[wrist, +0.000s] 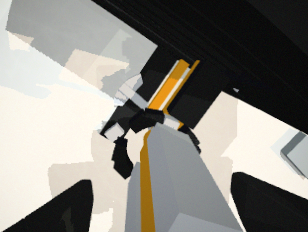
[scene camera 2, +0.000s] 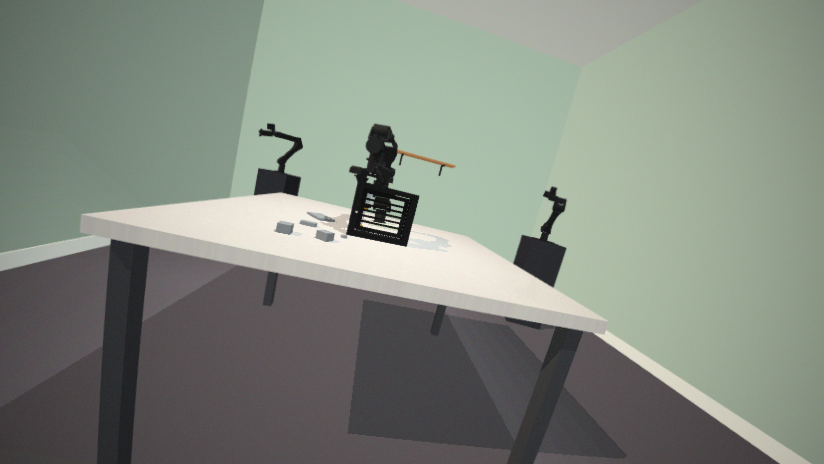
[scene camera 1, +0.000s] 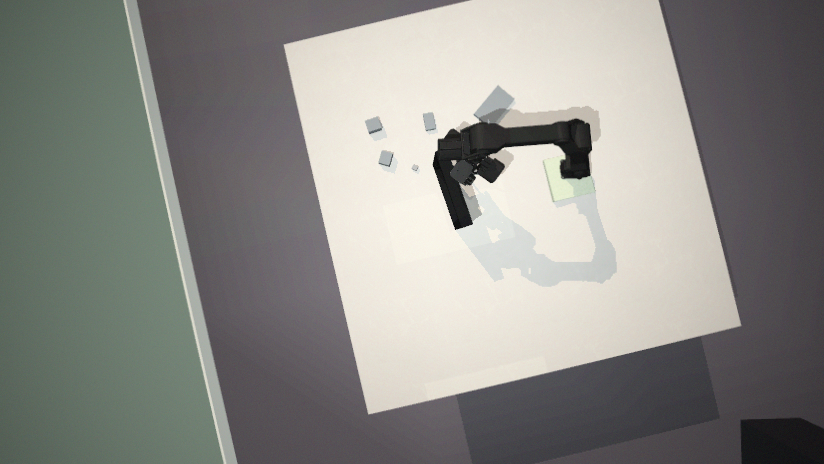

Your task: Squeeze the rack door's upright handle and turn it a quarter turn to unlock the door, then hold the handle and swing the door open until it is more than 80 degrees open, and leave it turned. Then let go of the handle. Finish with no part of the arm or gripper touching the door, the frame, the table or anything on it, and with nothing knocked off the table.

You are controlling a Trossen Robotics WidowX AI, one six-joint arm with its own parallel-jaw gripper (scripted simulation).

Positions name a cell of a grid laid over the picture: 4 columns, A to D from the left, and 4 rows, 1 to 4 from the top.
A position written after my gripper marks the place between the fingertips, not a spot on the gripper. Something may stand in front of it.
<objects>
My gripper shows in the wrist view (C4), in scene camera 2 (B2) and in scene camera 1 (C2).
</objects>
